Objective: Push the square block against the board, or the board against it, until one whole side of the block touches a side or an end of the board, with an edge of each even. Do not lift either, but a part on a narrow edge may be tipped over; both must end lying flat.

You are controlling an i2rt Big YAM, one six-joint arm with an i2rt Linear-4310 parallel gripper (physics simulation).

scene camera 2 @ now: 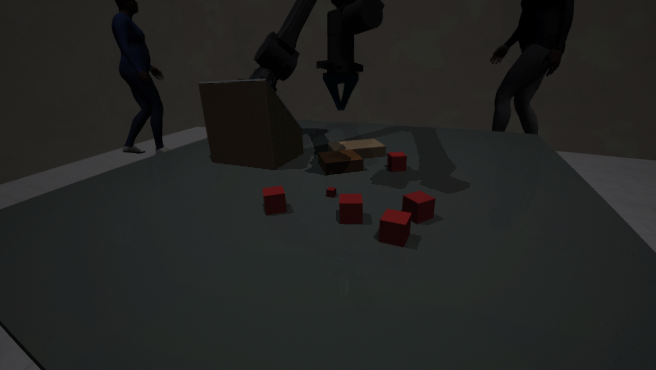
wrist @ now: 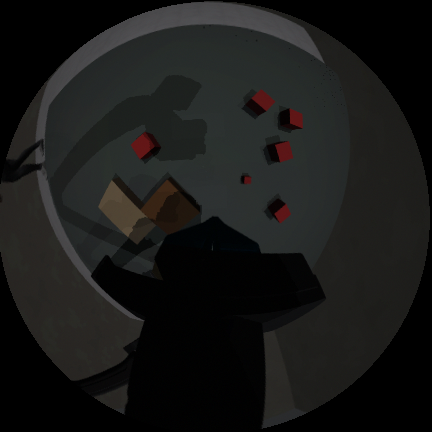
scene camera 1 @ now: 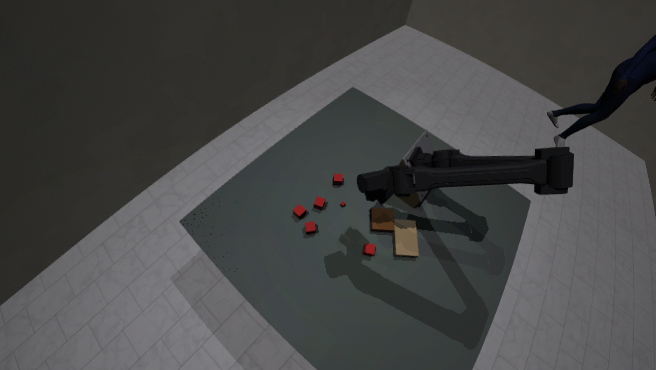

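Pixels of known places: gripper, fingertip midpoint: (scene camera 2: 340, 110) (wrist: 214, 221) (scene camera 1: 367, 199); arm's base, origin of the base link: (scene camera 2: 256, 98) (scene camera 1: 417, 163).
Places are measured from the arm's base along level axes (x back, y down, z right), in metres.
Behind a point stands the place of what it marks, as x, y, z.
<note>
The square block (scene camera 1: 382, 220) @[-0.248, 0.155, -0.004] (scene camera 2: 345, 164) @[-0.268, 0.164, 0.040] (wrist: 172, 207) @[-0.245, 0.155, 0.011], brown, lies flat. The board (scene camera 1: 406, 239) @[-0.261, 0.155, -0.133] (scene camera 2: 370, 148) @[-0.304, 0.158, -0.101] (wrist: 125, 212) @[-0.257, 0.155, -0.116], pale tan and oblong, lies flat beside it. In scene view 1 the block's right side meets the upper part of the board's left side over about half the block's length. The block's far edge stands beyond the board's end, so these edges are not even. Whether a hairline gap remains cannot be told. My gripper (scene camera 2: 341, 108) @[-0.275, 0.019, 0.094] (wrist: 214, 221) @[-0.275, 0.019, 0.094] is shut and empty, pointing down well above the table; its fingers are hidden under the arm in scene view 1.
A red cube (scene camera 1: 369, 249) @[-0.394, 0.147, -0.021] (scene camera 2: 397, 162) @[-0.395, 0.162, -0.001] (wrist: 145, 145) @[-0.387, 0.147, -0.013] lies near the board. Several other red cubes and a tiny red cube (scene camera 1: 343, 204) @[-0.280, 0.171, 0.179] (scene camera 2: 331, 192) @[-0.280, 0.175, 0.191] (wrist: 246, 179) @[-0.278, 0.171, 0.181] lie farther out. A brown wedge-shaped stand (scene camera 2: 240, 125) @[0.025, 0.067, 0.057] under the arm's base is near the block.
</note>
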